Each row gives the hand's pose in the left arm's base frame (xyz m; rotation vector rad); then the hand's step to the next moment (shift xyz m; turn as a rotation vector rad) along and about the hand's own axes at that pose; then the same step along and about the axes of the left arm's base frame.
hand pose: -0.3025 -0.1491 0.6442 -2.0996 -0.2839 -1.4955
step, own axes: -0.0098 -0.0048 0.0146 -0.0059 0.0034 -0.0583
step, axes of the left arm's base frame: 0.0060 0.0132 -0.0110 -0.0477 -0.0334 0.0073
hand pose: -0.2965 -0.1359 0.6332 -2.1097 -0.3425 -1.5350
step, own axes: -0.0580 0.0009 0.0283 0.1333 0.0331 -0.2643
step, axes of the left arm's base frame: 0.0042 0.0195 -0.0614 -0.1547 -0.1808 0.1792
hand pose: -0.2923 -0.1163 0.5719 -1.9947 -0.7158 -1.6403
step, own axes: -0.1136 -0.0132 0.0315 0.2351 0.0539 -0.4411
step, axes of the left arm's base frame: -0.0027 0.0184 -0.1172 -0.2570 -0.2994 0.3115
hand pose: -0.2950 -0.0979 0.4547 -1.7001 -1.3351 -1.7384
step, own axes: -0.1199 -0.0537 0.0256 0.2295 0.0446 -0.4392
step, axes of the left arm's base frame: -0.0033 0.0053 -0.1337 -0.2622 -0.2953 0.3027
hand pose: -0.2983 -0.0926 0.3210 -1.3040 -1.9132 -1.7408
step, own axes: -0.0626 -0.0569 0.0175 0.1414 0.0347 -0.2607
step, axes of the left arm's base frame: 0.0006 -0.0057 -0.0862 -0.1526 -0.1739 0.1888
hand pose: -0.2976 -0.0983 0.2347 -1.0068 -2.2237 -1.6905
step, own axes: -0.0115 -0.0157 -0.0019 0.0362 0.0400 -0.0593
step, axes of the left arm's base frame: -0.0012 -0.0084 -0.0176 -0.0184 -0.0338 0.0703
